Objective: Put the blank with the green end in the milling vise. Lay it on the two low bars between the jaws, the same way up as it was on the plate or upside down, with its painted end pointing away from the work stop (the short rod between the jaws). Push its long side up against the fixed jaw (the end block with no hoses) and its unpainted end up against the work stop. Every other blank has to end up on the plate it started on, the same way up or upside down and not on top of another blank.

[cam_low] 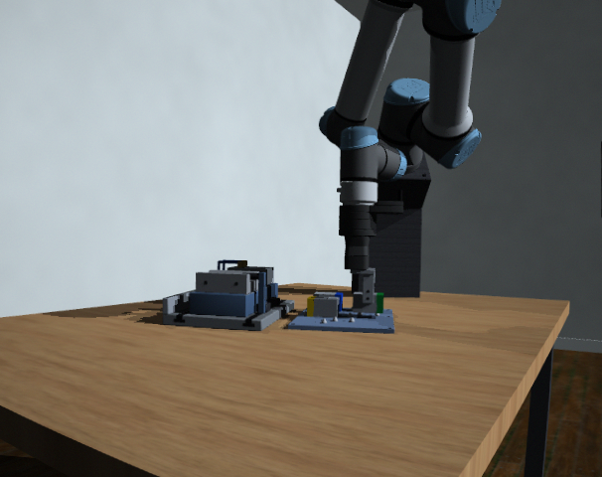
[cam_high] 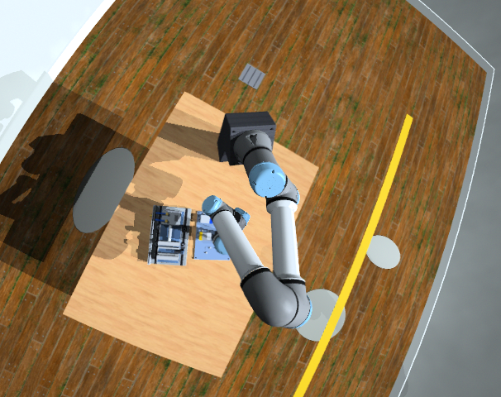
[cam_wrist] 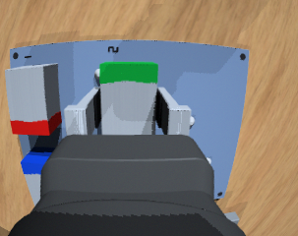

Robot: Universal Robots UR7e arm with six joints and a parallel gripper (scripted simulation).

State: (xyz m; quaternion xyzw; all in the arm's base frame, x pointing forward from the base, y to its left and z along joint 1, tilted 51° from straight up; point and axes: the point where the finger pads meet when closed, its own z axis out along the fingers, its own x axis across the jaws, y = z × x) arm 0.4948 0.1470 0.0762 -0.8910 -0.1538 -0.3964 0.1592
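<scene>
Right now the blue plate is 5 cm below my hand, 4 cm to the right of it and 2 cm ahead of it. The rest, counted from my hand: green-ended blank: 2 cm below; then red-ended blank: 8 cm behind, 5 cm to the right, 3 cm below; then yellow-ended blank: 8 cm to the right, 5 cm ahead, 3 cm below.
</scene>
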